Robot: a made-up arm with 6 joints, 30 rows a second.
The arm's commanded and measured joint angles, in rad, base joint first. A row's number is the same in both.
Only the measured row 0 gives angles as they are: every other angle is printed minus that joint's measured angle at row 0.
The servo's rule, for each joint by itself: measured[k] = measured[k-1] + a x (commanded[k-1-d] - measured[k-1]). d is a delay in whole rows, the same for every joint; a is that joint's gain. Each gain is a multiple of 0.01, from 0.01 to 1. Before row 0 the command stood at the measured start. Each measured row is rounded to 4 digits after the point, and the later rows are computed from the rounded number. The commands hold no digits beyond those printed.
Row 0, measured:
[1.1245 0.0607 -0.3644 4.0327 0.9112 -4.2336]
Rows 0 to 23, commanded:
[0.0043 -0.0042 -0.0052 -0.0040 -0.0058 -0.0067]
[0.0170 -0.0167 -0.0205 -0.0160 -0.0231 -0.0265]
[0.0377 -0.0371 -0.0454 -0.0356 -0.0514 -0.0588]
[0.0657 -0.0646 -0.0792 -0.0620 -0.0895 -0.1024]
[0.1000 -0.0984 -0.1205 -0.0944 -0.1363 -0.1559]
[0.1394 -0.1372 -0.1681 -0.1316 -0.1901 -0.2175]
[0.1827 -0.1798 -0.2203 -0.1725 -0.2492 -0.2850]
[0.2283 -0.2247 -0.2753 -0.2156 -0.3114 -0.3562]
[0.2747 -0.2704 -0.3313 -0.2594 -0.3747 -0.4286]
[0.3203 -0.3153 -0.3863 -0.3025 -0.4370 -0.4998]
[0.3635 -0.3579 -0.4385 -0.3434 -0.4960 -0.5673]
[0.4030 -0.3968 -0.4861 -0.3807 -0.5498 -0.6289]
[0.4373 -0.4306 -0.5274 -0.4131 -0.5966 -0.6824]
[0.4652 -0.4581 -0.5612 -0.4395 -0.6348 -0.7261]
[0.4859 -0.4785 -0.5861 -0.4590 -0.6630 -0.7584]
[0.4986 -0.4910 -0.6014 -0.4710 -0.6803 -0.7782]
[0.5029 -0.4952 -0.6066 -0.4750 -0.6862 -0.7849]
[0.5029 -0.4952 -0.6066 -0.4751 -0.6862 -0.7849]
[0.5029 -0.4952 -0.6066 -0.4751 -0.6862 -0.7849]
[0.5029 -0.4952 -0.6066 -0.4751 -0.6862 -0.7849]
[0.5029 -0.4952 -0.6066 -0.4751 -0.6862 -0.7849]
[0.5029 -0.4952 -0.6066 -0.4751 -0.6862 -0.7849]
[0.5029 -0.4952 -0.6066 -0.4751 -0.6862 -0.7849]
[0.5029 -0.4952 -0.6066 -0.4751 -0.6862 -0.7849]
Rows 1 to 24, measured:
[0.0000 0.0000 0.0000 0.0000 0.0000 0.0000]
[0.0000 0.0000 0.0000 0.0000 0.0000 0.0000]
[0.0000 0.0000 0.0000 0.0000 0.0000 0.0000]
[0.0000 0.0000 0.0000 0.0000 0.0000 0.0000]
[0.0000 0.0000 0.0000 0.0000 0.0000 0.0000]
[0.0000 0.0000 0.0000 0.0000 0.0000 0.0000]
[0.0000 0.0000 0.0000 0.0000 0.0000 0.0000]
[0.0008 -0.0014 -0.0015 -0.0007 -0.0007 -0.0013]
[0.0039 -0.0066 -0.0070 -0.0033 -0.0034 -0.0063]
[0.0103 -0.0170 -0.0181 -0.0088 -0.0092 -0.0168]
[0.0208 -0.0332 -0.0358 -0.0178 -0.0188 -0.0339]
[0.0358 -0.0554 -0.0604 -0.0308 -0.0329 -0.0583]
[0.0555 -0.0832 -0.0916 -0.0479 -0.0518 -0.0901]
[0.0797 -0.1160 -0.1289 -0.0691 -0.0755 -0.1291]
[0.1079 -0.1530 -0.1714 -0.0940 -0.1038 -0.1745]
[0.1396 -0.1929 -0.2178 -0.1221 -0.1363 -0.2253]
[0.1739 -0.2345 -0.2667 -0.1528 -0.1724 -0.2802]
[0.2099 -0.2765 -0.3165 -0.1852 -0.2112 -0.3376]
[0.2466 -0.3174 -0.3657 -0.2184 -0.2518 -0.3959]
[0.2828 -0.3559 -0.4126 -0.2515 -0.2932 -0.4532]
[0.3175 -0.3906 -0.4557 -0.2835 -0.3342 -0.5078]
[0.3495 -0.4205 -0.4935 -0.3133 -0.3737 -0.5579]
[0.3778 -0.4445 -0.5248 -0.3401 -0.4105 -0.6020]
[0.4016 -0.4617 -0.5485 -0.3630 -0.4436 -0.6386]
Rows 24 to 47, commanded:
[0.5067 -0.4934 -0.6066 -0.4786 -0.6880 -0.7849]
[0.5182 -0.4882 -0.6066 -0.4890 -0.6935 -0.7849]
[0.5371 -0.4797 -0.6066 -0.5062 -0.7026 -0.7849]
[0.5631 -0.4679 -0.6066 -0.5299 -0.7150 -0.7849]
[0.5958 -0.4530 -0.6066 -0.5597 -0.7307 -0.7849]
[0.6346 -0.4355 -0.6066 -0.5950 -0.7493 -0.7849]
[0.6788 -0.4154 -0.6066 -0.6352 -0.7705 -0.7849]
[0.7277 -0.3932 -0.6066 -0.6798 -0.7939 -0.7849]
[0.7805 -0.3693 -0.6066 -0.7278 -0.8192 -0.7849]
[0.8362 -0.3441 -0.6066 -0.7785 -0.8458 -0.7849]
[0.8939 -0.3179 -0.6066 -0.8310 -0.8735 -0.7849]
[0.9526 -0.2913 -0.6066 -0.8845 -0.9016 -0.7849]
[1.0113 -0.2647 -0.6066 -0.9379 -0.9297 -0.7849]
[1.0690 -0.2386 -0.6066 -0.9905 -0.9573 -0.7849]
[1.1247 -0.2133 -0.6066 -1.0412 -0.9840 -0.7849]
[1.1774 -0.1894 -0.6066 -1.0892 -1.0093 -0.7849]
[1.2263 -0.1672 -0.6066 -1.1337 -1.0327 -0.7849]
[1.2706 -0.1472 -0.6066 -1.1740 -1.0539 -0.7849]
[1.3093 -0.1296 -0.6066 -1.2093 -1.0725 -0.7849]
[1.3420 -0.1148 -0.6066 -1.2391 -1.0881 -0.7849]
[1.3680 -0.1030 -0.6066 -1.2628 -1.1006 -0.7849]
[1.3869 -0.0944 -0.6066 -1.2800 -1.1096 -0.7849]
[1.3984 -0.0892 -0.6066 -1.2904 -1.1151 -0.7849]
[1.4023 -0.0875 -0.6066 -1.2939 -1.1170 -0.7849]
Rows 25 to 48, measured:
[0.4208 -0.4731 -0.5653 -0.3821 -0.4727 -0.6679]
[0.4364 -0.4806 -0.5773 -0.3979 -0.4983 -0.6913]
[0.4490 -0.4856 -0.5858 -0.4110 -0.5208 -0.7100]
[0.4592 -0.4889 -0.5918 -0.4219 -0.5406 -0.7250]
[0.4675 -0.4910 -0.5961 -0.4309 -0.5581 -0.7370]
[0.4742 -0.4924 -0.5991 -0.4384 -0.5735 -0.7466]
[0.4797 -0.4934 -0.6013 -0.4446 -0.5870 -0.7543]
[0.4848 -0.4934 -0.6028 -0.4504 -0.5991 -0.7604]
[0.4911 -0.4916 -0.6039 -0.4570 -0.6104 -0.7653]
[0.4998 -0.4876 -0.6047 -0.4654 -0.6215 -0.7692]
[0.5118 -0.4809 -0.6053 -0.4764 -0.6327 -0.7723]
[0.5278 -0.4714 -0.6057 -0.4906 -0.6445 -0.7748]
[0.5481 -0.4592 -0.6060 -0.5083 -0.6571 -0.7768]
[0.5729 -0.4443 -0.6062 -0.5299 -0.6707 -0.7784]
[0.6023 -0.4269 -0.6063 -0.5554 -0.6855 -0.7797]
[0.6362 -0.4073 -0.6064 -0.5847 -0.7015 -0.7807]
[0.6742 -0.3858 -0.6065 -0.6176 -0.7188 -0.7815]
[0.7159 -0.3627 -0.6065 -0.6539 -0.7374 -0.7822]
[0.7609 -0.3384 -0.6065 -0.6931 -0.7571 -0.7827]
[0.8085 -0.3133 -0.6065 -0.7347 -0.7778 -0.7831]
[0.8580 -0.2879 -0.6065 -0.7782 -0.7993 -0.7835]
[0.9087 -0.2625 -0.6065 -0.8229 -0.8215 -0.7838]
[0.9598 -0.2376 -0.6065 -0.8682 -0.8440 -0.7840]
[1.0104 -0.2137 -0.6065 -0.9133 -0.8666 -0.7842]

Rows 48 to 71, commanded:
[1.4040 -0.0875 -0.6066 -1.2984 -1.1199 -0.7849]
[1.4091 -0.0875 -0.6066 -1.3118 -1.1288 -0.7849]
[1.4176 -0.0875 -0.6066 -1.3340 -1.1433 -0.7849]
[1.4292 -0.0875 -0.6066 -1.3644 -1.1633 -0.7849]
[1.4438 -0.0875 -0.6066 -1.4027 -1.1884 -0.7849]
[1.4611 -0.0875 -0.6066 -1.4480 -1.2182 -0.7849]
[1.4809 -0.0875 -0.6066 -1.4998 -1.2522 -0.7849]
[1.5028 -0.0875 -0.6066 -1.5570 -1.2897 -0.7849]
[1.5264 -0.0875 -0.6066 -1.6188 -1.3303 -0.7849]
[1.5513 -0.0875 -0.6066 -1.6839 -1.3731 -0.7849]
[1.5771 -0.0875 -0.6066 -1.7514 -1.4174 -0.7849]
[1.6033 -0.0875 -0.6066 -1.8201 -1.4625 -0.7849]
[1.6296 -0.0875 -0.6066 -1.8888 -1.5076 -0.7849]
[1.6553 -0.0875 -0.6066 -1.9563 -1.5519 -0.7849]
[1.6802 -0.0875 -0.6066 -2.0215 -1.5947 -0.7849]
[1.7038 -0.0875 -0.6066 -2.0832 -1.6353 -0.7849]
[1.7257 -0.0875 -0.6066 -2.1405 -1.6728 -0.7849]
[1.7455 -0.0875 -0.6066 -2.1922 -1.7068 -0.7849]
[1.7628 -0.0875 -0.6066 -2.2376 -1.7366 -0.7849]
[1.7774 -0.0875 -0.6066 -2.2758 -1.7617 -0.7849]
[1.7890 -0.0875 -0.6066 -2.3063 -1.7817 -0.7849]
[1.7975 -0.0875 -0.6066 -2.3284 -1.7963 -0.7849]
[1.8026 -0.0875 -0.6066 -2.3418 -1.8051 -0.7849]
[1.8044 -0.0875 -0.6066 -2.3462 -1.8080 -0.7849]
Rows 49 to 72, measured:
[1.0598 -0.1911 -0.6065 -0.9576 -0.8891 -0.7843]
[1.1072 -0.1702 -0.6065 -1.0004 -0.9111 -0.7844]
[1.1518 -0.1514 -0.6065 -1.0410 -0.9323 -0.7845]
[1.1929 -0.1349 -0.6065 -1.0787 -0.9525 -0.7846]
[1.2298 -0.1211 -0.6065 -1.1129 -0.9714 -0.7847]
[1.2618 -0.1103 -0.6065 -1.1431 -0.9886 -0.7847]
[1.2885 -0.1025 -0.6065 -1.1687 -1.0040 -0.7847]
[1.3104 -0.0974 -0.6065 -1.1907 -1.0179 -0.7847]
[1.3292 -0.0940 -0.6065 -1.2113 -1.0312 -0.7847]
[1.3460 -0.0918 -0.6065 -1.2322 -1.0447 -0.7847]
[1.3618 -0.0903 -0.6065 -1.2547 -1.0589 -0.7847]
[1.3774 -0.0893 -0.6065 -1.2799 -1.0744 -0.7847]
[1.3933 -0.0887 -0.6065 -1.3085 -1.0917 -0.7847]
[1.4099 -0.0883 -0.6065 -1.3410 -1.1110 -0.7847]
[1.4276 -0.0880 -0.6065 -1.3777 -1.1324 -0.7847]
[1.4464 -0.0878 -0.6065 -1.4187 -1.1561 -0.7847]
[1.4663 -0.0877 -0.6065 -1.4638 -1.1821 -0.7847]
[1.4874 -0.0876 -0.6065 -1.5127 -1.2103 -0.7847]
[1.5094 -0.0876 -0.6065 -1.5650 -1.2406 -0.7847]
[1.5322 -0.0876 -0.6065 -1.6200 -1.2726 -0.7847]
[1.5556 -0.0876 -0.6065 -1.6772 -1.3061 -0.7847]
[1.5793 -0.0876 -0.6065 -1.7357 -1.3407 -0.7847]
[1.6030 -0.0876 -0.6065 -1.7948 -1.3761 -0.7847]
[1.6263 -0.0876 -0.6065 -1.8536 -1.4117 -0.7847]

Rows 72 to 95, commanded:
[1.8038 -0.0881 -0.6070 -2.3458 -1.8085 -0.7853]
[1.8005 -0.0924 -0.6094 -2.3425 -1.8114 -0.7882]
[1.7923 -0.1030 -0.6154 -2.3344 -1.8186 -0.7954]
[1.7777 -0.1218 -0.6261 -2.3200 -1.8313 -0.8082]
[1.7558 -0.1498 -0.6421 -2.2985 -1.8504 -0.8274]
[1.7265 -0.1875 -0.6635 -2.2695 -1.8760 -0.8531]
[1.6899 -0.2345 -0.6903 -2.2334 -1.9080 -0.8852]
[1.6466 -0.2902 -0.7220 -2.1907 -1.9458 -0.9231]
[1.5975 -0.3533 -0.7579 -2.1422 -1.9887 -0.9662]
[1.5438 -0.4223 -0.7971 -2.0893 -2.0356 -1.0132]
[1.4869 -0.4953 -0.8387 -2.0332 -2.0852 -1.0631]
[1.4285 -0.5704 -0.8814 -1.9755 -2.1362 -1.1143]
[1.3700 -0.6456 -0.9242 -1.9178 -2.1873 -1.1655]
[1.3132 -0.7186 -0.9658 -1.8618 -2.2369 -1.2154]
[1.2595 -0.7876 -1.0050 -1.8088 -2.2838 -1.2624]
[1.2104 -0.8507 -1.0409 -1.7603 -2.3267 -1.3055]
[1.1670 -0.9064 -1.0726 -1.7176 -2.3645 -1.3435]
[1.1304 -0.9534 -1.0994 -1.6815 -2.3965 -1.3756]
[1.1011 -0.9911 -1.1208 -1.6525 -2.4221 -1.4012]
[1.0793 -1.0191 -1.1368 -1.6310 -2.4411 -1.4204]
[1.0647 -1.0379 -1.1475 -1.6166 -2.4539 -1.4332]
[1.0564 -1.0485 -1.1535 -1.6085 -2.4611 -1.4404]
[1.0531 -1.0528 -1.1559 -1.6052 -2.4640 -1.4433]
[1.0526 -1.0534 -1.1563 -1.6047 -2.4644 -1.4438]
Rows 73 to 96, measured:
[1.6489 -0.0876 -0.6065 -1.9112 -1.4471 -0.7847]
[1.6705 -0.0876 -0.6065 -1.9667 -1.4818 -0.7847]
[1.6908 -0.0876 -0.6065 -2.0192 -1.5154 -0.7847]
[1.7095 -0.0876 -0.6065 -2.0680 -1.5474 -0.7847]
[1.7262 -0.0876 -0.6065 -2.1123 -1.5773 -0.7847]
[1.7407 -0.0876 -0.6065 -2.1513 -1.6046 -0.7847]
[1.7528 -0.0876 -0.6065 -2.1844 -1.6290 -0.7847]
[1.7625 -0.0878 -0.6066 -2.2118 -1.6505 -0.7848]
[1.7697 -0.0894 -0.6074 -2.2340 -1.6698 -0.7855]
[1.7740 -0.0940 -0.6097 -2.2511 -1.6877 -0.7875]
[1.7747 -0.1035 -0.6145 -2.2628 -1.7049 -0.7916]
[1.7711 -0.1192 -0.6225 -2.2689 -1.7224 -0.7988]
[1.7626 -0.1424 -0.6344 -2.2690 -1.7408 -0.8097]
[1.7488 -0.1737 -0.6506 -2.2629 -1.7609 -0.8248]
[1.7294 -0.2133 -0.6713 -2.2506 -1.7831 -0.8445]
[1.7043 -0.2609 -0.6964 -2.2322 -1.8078 -0.8688]
[1.6738 -0.3158 -0.7256 -2.2079 -1.8351 -0.8977]
[1.6383 -0.3768 -0.7584 -2.1782 -1.8651 -0.9308]
[1.5984 -0.4426 -0.7941 -2.1437 -1.8976 -0.9675]
[1.5550 -0.5116 -0.8318 -2.1053 -1.9324 -1.0071]
[1.5091 -0.5820 -0.8707 -2.0639 -1.9689 -1.0488]
[1.4617 -0.6519 -0.9096 -2.0205 -2.0067 -1.0915]
[1.4140 -0.7195 -0.9477 -1.9763 -2.0451 -1.1343]
[1.3671 -0.7830 -0.9839 -1.9323 -2.0834 -1.1761]

